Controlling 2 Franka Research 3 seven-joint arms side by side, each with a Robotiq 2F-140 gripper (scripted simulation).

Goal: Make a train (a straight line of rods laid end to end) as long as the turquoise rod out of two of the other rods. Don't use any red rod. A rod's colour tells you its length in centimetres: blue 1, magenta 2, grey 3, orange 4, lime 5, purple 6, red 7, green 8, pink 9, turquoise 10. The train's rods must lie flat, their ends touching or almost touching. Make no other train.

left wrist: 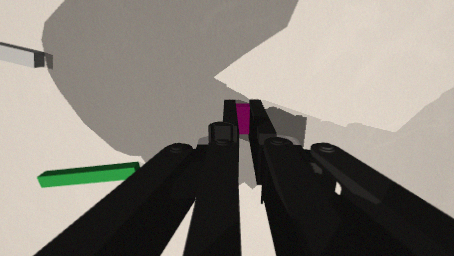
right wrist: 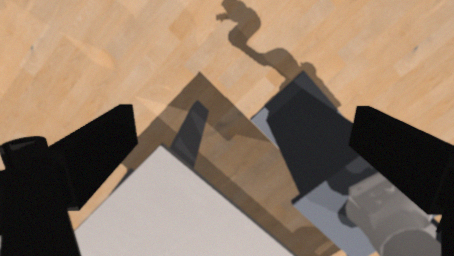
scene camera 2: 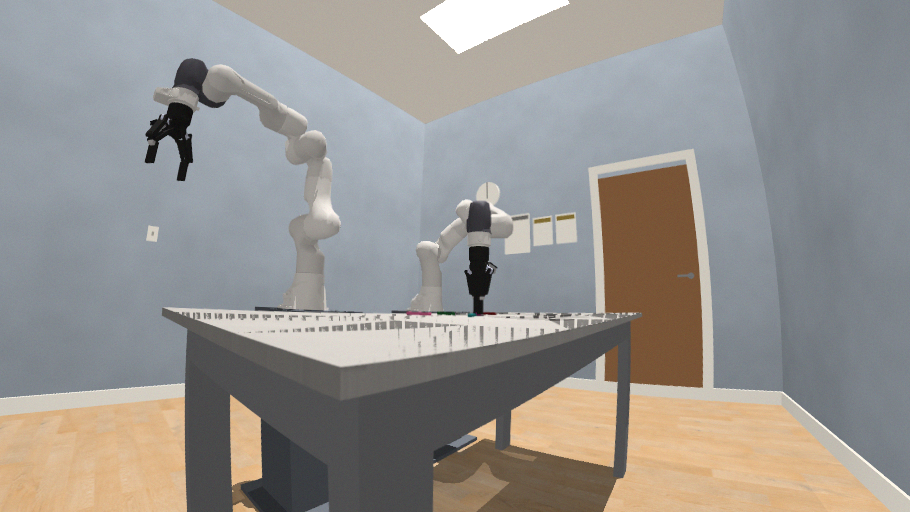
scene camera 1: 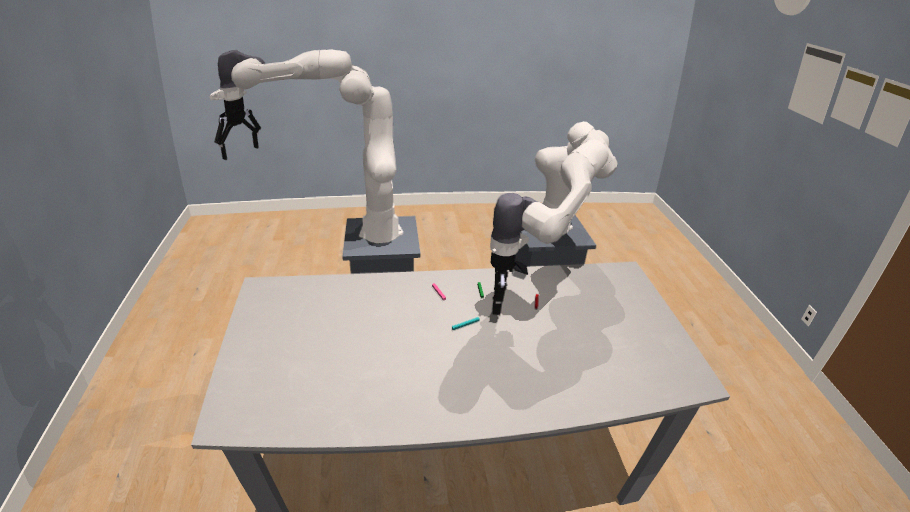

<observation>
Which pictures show the right gripper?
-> The right wrist view, scene camera 2 and scene camera 1 only.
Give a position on a green rod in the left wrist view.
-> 112, 172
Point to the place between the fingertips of the left gripper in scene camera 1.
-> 496, 312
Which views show the left gripper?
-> The left wrist view, scene camera 2 and scene camera 1 only.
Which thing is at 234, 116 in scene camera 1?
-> The right gripper.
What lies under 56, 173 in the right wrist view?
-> The right gripper.
</observation>
